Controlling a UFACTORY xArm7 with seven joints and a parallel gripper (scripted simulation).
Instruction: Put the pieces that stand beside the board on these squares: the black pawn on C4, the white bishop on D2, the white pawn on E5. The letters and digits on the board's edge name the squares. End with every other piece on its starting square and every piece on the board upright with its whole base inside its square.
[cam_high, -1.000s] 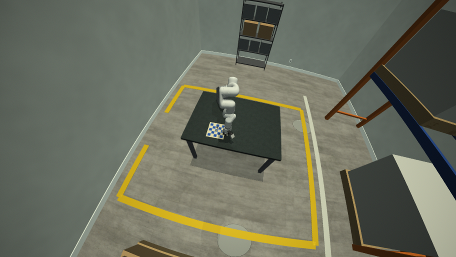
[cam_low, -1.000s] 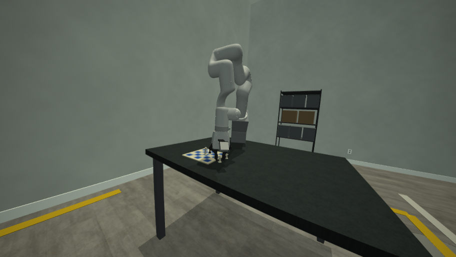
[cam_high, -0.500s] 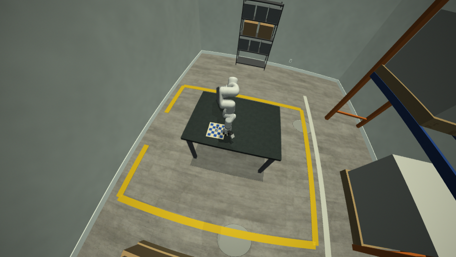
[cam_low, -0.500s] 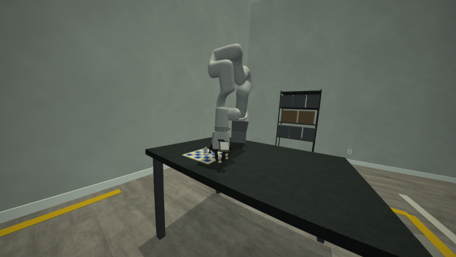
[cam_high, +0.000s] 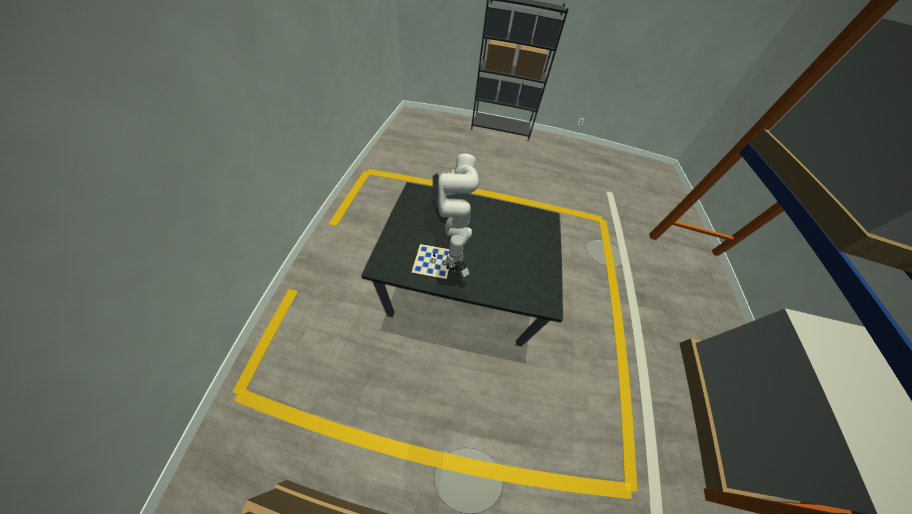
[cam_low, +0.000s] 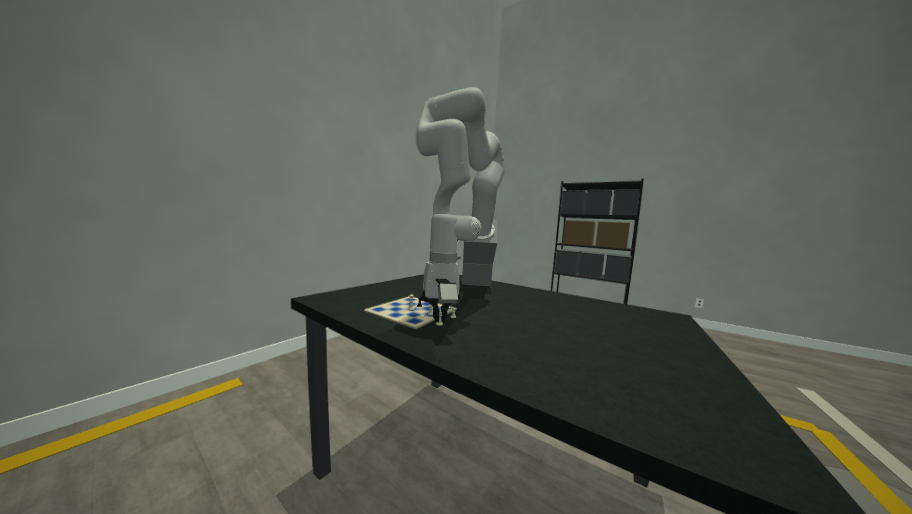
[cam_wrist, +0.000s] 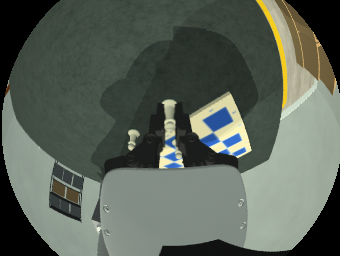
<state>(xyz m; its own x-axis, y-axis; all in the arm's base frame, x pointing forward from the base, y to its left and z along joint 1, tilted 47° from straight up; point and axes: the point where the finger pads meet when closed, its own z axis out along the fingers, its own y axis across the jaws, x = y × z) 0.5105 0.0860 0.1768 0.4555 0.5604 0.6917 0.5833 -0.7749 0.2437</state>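
My gripper is now 2 cm past the white piece and 14 cm to the left of it. Also, from my hand: black pawn 7 cm behind, 14 cm to the right, 1 cm below; then cream chessboard 3 cm behind, 14 cm to the right, 3 cm below.
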